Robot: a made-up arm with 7 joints. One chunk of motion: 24 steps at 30 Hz.
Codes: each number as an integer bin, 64 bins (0 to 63) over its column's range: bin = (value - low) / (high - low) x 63, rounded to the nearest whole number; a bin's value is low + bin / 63 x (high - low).
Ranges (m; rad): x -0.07..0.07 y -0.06..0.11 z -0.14..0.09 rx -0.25..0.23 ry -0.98..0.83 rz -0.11..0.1
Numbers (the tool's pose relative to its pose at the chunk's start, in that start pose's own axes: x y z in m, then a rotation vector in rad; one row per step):
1: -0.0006 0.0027 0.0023 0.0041 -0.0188 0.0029
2: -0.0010 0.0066 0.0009 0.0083 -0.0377 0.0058
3: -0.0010 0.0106 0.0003 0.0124 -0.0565 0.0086
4: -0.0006 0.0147 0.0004 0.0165 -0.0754 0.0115
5: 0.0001 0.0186 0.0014 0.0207 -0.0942 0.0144
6: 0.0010 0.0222 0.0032 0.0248 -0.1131 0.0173
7: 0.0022 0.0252 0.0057 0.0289 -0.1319 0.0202
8: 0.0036 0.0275 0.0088 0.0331 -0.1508 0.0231
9: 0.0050 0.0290 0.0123 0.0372 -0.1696 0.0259
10: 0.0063 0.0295 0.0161 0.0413 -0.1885 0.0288
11: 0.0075 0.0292 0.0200 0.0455 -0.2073 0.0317
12: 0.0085 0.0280 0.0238 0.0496 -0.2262 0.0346
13: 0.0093 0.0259 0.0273 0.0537 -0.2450 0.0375
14: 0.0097 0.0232 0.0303 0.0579 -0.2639 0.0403
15: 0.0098 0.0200 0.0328 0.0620 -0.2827 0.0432
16: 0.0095 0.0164 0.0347 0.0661 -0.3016 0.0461
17: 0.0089 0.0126 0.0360 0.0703 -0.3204 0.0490
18: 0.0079 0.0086 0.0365 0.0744 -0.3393 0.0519
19: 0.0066 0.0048 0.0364 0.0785 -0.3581 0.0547
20: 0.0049 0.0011 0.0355 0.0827 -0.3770 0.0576
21: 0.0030 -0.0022 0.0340 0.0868 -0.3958 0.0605
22: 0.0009 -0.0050 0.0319 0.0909 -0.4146 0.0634
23: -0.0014 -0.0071 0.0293 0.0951 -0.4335 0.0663
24: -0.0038 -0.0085 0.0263 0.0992 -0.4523 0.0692
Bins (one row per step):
1: 31 23 39 33 33 34
2: 31 25 39 34 33 35
3: 31 26 38 34 32 36
4: 31 28 38 35 31 36
5: 32 29 39 36 31 37
6: 32 30 39 36 30 38
7: 32 32 40 37 30 39
8: 33 32 41 37 29 40
9: 34 33 42 38 28 41
10: 34 33 43 38 28 42
11: 35 33 44 39 27 43
12: 35 33 45 39 26 43
13: 36 32 46 40 26 44
14: 36 31 47 40 25 45
15: 36 30 47 41 24 46
16: 36 28 48 41 24 47
17: 36 27 48 42 23 48
18: 35 25 48 43 22 49
19: 34 24 48 43 22 49
20: 34 23 48 44 21 50
21: 33 21 48 44 20 51
22: 32 20 47 45 20 52
23: 31 20 46 45 19 53
24: 30 19 46 46 18 54

